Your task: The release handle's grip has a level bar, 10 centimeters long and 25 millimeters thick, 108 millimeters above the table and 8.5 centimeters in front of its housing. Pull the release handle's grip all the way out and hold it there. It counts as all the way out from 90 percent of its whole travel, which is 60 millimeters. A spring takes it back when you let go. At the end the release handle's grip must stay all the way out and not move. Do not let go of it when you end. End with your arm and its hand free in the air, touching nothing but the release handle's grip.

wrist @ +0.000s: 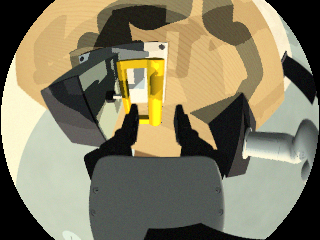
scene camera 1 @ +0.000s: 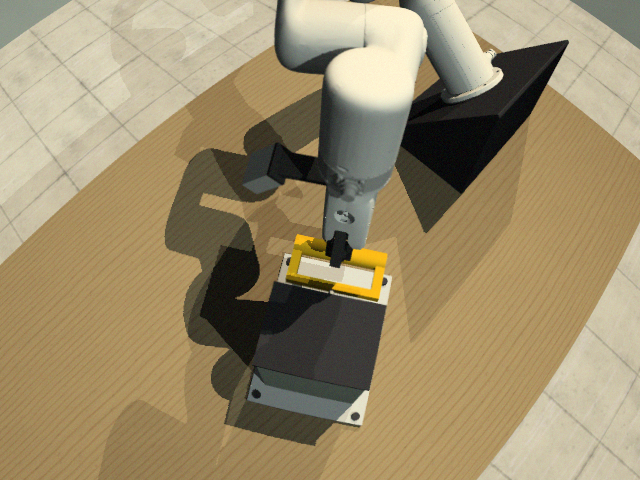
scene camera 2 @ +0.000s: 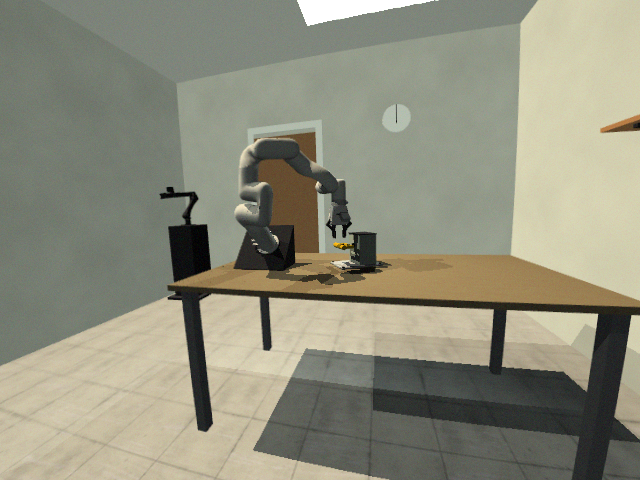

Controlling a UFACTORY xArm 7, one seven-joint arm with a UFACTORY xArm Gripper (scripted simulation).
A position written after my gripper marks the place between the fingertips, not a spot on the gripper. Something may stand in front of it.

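Observation:
You'd find my gripper (scene camera 1: 342,236) in that camera, and the wrist view has the gripper (wrist: 156,112) too. There's also a base plate (scene camera 1: 260,393), and the wrist view shows the plate (wrist: 146,49) as well.

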